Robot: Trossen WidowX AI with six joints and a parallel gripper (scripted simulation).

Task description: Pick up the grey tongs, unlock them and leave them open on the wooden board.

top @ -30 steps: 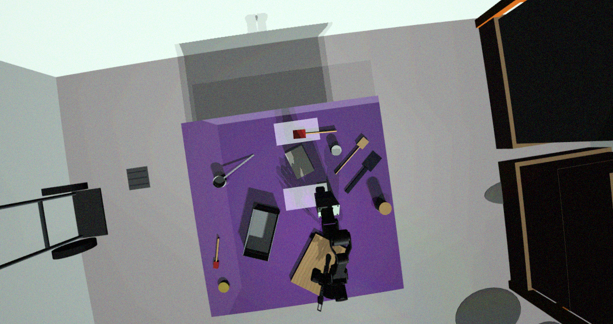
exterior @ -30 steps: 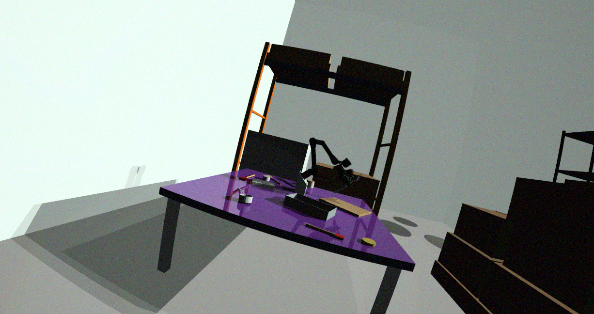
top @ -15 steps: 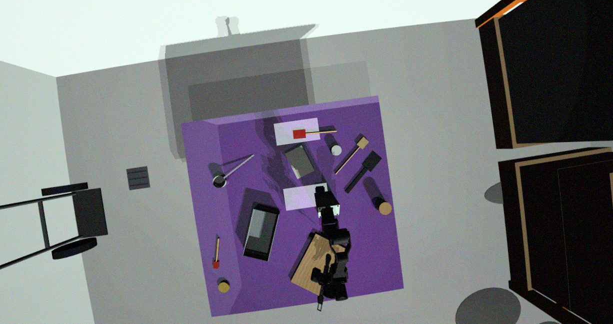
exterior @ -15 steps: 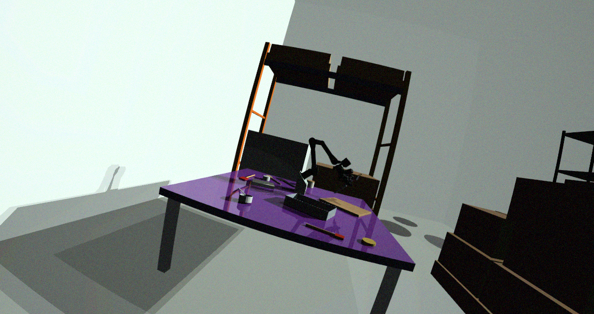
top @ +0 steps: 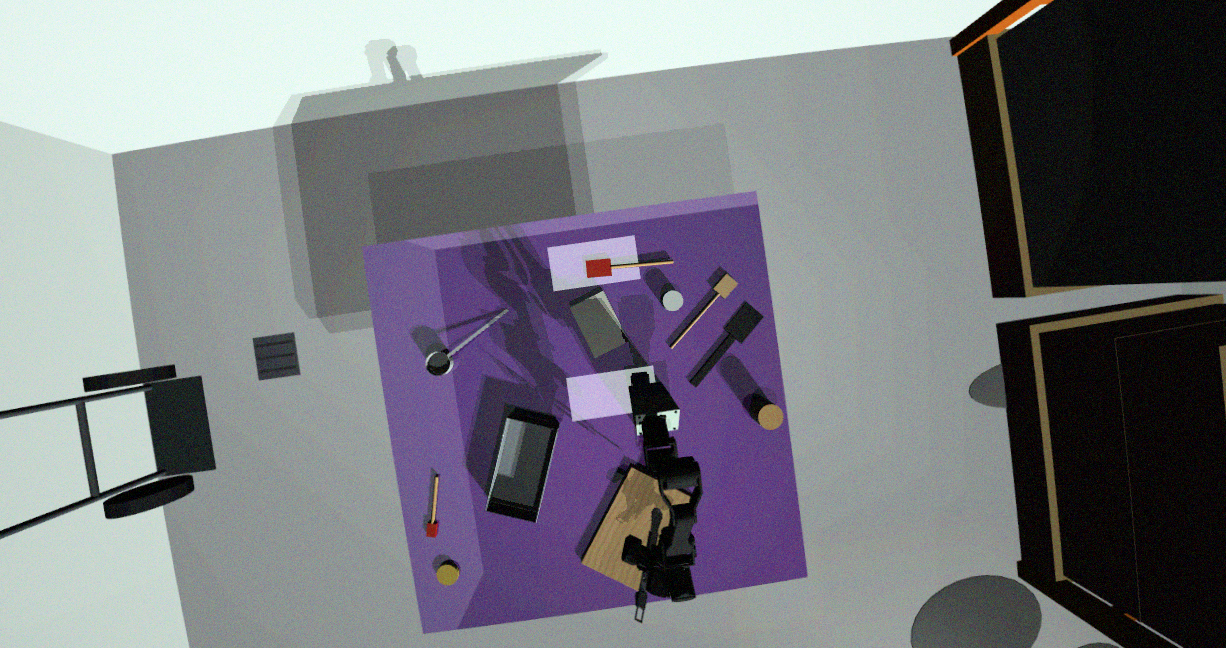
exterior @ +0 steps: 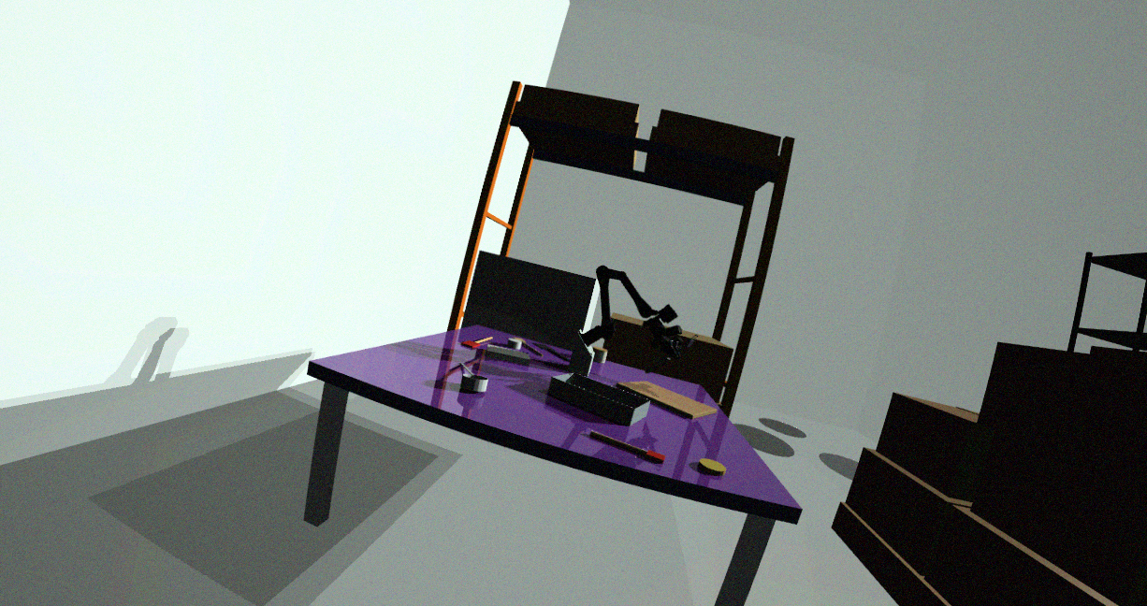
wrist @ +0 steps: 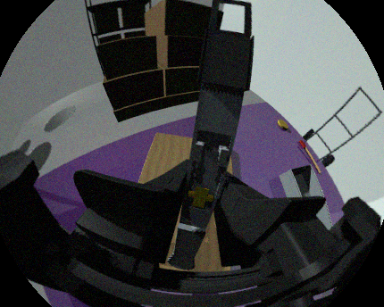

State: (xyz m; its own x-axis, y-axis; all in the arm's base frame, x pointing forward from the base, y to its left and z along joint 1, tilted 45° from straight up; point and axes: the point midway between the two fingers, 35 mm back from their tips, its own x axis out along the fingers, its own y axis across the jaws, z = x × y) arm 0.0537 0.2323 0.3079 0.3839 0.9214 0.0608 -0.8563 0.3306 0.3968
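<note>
The wooden board is 170 mm below my gripper tip and 10 mm to the right of it. From my gripper tip the other things lie so: yellow lock piece: 30 mm to the right, 20 mm behind, 20 mm above; then tan-topped cylinder: 440 mm behind, 370 mm to the right, 150 mm below; then dark roasting tin: 350 mm ahead, 250 mm to the right, 150 mm below.
</note>
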